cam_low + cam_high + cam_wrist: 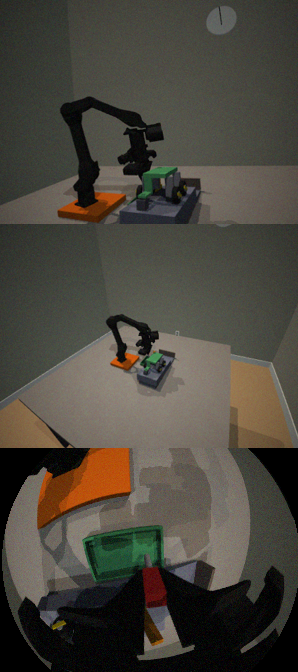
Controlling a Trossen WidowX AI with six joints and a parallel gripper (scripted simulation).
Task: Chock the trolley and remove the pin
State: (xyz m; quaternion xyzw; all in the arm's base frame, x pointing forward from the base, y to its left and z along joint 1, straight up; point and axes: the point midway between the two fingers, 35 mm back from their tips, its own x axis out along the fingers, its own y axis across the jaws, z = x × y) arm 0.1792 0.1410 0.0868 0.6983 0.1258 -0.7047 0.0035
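Right now my gripper tip is 80 mm above the green tray and 20 mm to the left of it. Also, from my gripper tip: grey ramp: 140 mm ahead, 90 mm to the right, 30 mm below; yellow chock: 70 mm ahead, 20 mm to the right, 10 mm above; red-headed stop pin: right at my gripper tip.
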